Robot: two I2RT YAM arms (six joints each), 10 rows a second.
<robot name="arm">
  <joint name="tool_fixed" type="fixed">
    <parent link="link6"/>
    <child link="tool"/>
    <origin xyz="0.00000 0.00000 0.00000" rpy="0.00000 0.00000 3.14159"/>
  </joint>
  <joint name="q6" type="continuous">
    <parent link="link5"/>
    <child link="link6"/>
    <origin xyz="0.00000 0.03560 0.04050" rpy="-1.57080 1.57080 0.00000"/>
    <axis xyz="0 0 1"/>
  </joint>
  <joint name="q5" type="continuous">
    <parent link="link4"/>
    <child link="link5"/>
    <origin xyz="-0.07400 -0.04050 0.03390" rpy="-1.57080 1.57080 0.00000"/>
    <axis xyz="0 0 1"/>
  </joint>
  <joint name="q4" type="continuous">
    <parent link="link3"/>
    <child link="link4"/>
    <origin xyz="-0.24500 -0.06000 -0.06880"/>
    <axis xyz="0 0 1"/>
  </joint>
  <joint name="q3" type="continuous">
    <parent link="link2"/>
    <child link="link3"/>
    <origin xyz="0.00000 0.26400 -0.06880" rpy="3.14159 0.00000 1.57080"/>
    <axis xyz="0 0 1"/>
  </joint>
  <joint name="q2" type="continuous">
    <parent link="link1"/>
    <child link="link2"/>
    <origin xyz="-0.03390 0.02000 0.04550" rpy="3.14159 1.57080 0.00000"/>
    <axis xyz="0 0 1"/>
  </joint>
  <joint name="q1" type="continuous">
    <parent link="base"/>
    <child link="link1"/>
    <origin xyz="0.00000 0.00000 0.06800" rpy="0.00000 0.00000 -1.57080"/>
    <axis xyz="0 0 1"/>
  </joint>
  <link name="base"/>
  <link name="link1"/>
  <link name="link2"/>
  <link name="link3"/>
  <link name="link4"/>
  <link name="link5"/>
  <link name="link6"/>
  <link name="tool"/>
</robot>
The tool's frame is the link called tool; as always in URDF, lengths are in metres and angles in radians. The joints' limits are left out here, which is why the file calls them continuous.
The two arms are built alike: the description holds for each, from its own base.
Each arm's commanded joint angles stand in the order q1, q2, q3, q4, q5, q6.
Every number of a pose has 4 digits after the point.
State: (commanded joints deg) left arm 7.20 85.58 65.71 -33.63 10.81 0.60; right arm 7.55 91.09 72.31 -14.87 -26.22 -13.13
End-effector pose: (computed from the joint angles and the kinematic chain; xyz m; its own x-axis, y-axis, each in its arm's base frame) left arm 0.3136 0.0329 0.2623 -0.7976 -0.0904 -0.5964 -0.0041 0.9895 -0.1445; right arm 0.3593 0.0635 0.2967 -0.4254 -0.2619 -0.8663 -0.5946 0.8025 0.0493
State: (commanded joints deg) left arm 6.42 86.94 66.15 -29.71 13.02 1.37; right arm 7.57 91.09 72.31 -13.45 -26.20 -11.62
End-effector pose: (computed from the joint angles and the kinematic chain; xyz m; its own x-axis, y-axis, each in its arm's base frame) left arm 0.3242 0.0284 0.2624 -0.7658 -0.0627 -0.6401 0.0518 0.9860 -0.1586; right arm 0.3607 0.0638 0.2989 -0.4195 -0.2381 -0.8760 -0.5849 0.8089 0.0603
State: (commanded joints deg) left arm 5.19 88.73 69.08 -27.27 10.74 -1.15; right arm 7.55 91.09 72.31 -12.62 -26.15 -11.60
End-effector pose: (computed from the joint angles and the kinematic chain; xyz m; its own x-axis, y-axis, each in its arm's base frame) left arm 0.3387 0.0241 0.2720 -0.7280 -0.0859 -0.6801 0.0233 0.9884 -0.1498; right arm 0.3615 0.0637 0.3002 -0.4072 -0.2360 -0.8823 -0.5847 0.8095 0.0533
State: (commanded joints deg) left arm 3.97 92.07 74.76 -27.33 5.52 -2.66; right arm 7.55 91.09 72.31 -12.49 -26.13 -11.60
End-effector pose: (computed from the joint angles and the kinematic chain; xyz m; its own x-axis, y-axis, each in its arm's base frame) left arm 0.3585 0.0214 0.2848 -0.7002 -0.0949 -0.7076 -0.0332 0.9944 -0.1005; right arm 0.3616 0.0637 0.3004 -0.4053 -0.2358 -0.8832 -0.5846 0.8097 0.0521
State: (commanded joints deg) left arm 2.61 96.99 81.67 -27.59 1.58 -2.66; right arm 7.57 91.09 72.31 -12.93 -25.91 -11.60
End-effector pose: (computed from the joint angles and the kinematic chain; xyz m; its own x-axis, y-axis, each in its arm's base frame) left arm 0.3842 0.0165 0.2941 -0.6782 -0.0774 -0.7308 -0.0569 0.9970 -0.0527; right arm 0.3612 0.0637 0.2997 -0.4125 -0.2373 -0.8795 -0.5818 0.8115 0.0539
